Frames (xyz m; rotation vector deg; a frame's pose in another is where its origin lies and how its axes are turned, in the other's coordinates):
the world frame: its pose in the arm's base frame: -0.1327 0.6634 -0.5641 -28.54 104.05 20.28
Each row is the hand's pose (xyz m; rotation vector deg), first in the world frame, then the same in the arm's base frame.
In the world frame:
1: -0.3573 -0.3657 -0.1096 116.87 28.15 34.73
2: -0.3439 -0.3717 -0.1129 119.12 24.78 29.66
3: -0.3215 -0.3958 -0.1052 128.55 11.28 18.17
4: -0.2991 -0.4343 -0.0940 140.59 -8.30 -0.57
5: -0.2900 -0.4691 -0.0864 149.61 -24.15 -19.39
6: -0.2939 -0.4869 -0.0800 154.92 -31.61 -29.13
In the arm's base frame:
1: 0.0494 0.3507 -0.1866 84.21 101.40 -73.95
2: 0.0463 0.3419 -0.1984 80.73 96.98 -77.23
3: 0.0593 0.3212 -0.2218 75.87 79.04 -85.18
4: 0.0824 0.2898 -0.2461 67.72 52.63 -95.35
5: 0.1040 0.2620 -0.2567 59.52 29.65 -103.74
6: 0.1192 0.2503 -0.2547 56.26 17.31 -108.26

